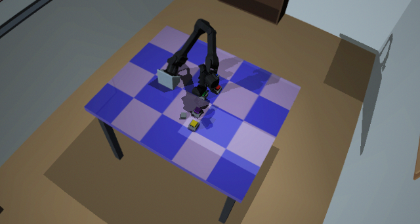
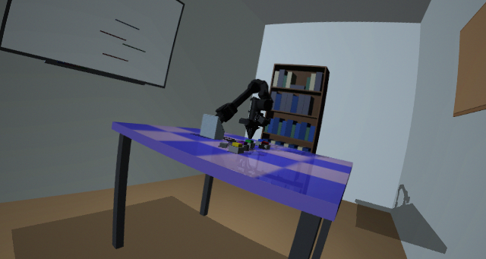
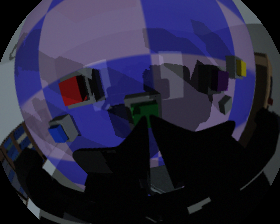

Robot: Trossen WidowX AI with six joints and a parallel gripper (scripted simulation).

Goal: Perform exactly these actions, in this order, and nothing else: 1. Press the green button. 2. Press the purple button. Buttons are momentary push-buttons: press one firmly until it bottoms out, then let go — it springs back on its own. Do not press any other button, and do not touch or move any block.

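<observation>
Right now the purple button is 50 mm ahead of my gripper tip, 120 mm to the right of it and 10 mm below it. Also, from my gripper tip: red button 40 mm ahead, 90 mm to the left, 10 mm below; green button 10 mm below; small grey block 190 mm to the right, 30 mm below.
</observation>
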